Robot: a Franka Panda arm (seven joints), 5 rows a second.
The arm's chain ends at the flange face. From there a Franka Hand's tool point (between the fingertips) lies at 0.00 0.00 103.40 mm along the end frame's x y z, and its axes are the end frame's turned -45 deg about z.
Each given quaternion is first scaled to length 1.
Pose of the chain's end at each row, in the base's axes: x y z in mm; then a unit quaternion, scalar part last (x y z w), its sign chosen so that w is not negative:
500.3 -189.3 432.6 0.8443 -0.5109 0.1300 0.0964
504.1 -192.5 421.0 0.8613 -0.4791 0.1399 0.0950
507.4 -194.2 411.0 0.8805 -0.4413 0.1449 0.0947
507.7 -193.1 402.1 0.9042 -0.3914 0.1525 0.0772
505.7 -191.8 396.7 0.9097 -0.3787 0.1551 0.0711
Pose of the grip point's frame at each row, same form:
512.8 -219.9 334.6 0.9755 -0.1489 0.0832 0.1388
519.6 -223.3 323.5 0.9791 -0.1130 0.0929 0.1413
525.1 -224.7 313.8 0.9824 -0.0708 0.0976 0.1429
530.0 -219.9 304.7 0.9852 -0.0156 0.1113 0.1297
529.3 -217.3 299.3 0.9853 -0.0017 0.1161 0.1250

